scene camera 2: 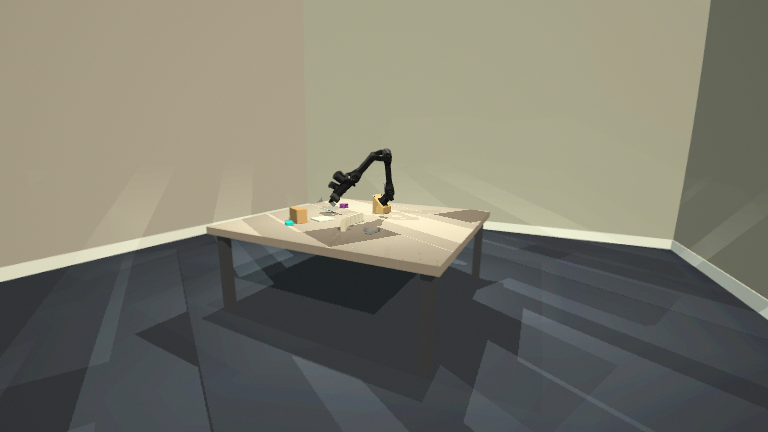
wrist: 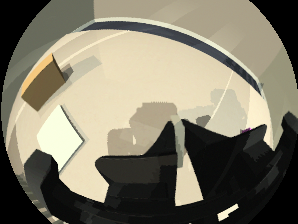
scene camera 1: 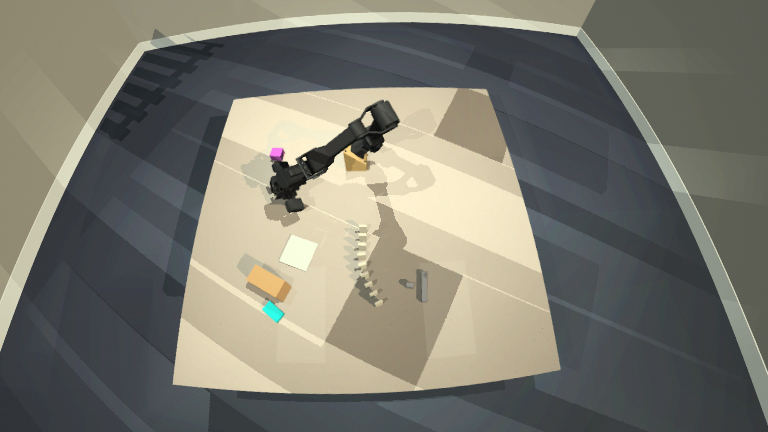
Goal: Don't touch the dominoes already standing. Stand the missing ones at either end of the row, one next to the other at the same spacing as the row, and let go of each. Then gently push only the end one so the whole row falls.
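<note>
The gripper is visible in the pictures, the wrist view included. An orange box and a white flat square are visible in the pictures as well.
</note>
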